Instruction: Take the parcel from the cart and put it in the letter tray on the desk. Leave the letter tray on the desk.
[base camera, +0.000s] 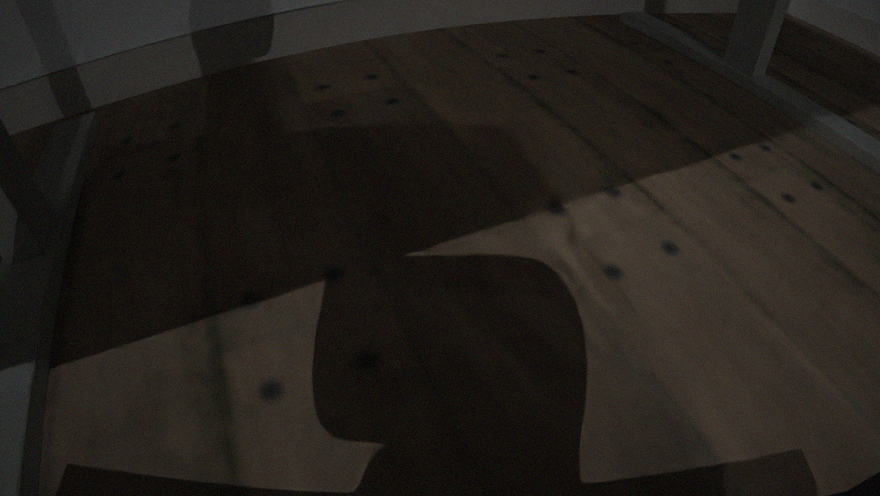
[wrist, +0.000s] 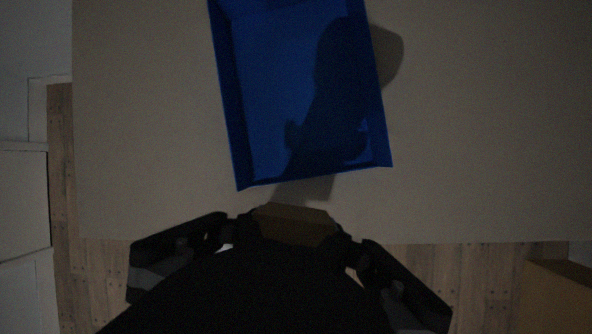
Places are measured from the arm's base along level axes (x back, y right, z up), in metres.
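Pixels of known places: gripper, between the fingertips: (wrist: 295, 219).
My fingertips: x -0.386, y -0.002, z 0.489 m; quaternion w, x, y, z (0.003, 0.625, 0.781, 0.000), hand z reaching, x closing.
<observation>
Ahead of a thing's pixels: the offset from my fingertips to its top centre. "*": to the spot under its first point. Level surfaces: height alone.
The parcel {dx +0.028, dy +0.007, dz +0.055 m} (wrist: 296, 225), a small brown box, is held between the fingertips of my gripper (wrist: 295, 219) at the bottom middle of the wrist view. My gripper is shut on it. The blue letter tray {dx -0.189, dy -0.086, dz -0.096 m} (wrist: 224, 95) lies on the desk {dz -0.166 m} (wrist: 480, 125) in the upper middle of the wrist view, ahead of the parcel. The parcel shows just outside the tray's near edge, above the desk top. The far end of the tray is cut off by the view. The arm's shadow falls across the tray. The cart cannot be made out for certain.
A brown box-like surface {dz -0.786 m} (wrist: 560, 300) shows at the lower right of the wrist view, beyond the desk's near edge. White panels (wrist: 25, 200) stand at the left. In the base camera view, desk legs {* dx -0.555, dy +0.637, dz -0.782 m} (base camera: 754, 36) rise from floor rails, with a wall (base camera: 369, 18) behind.
</observation>
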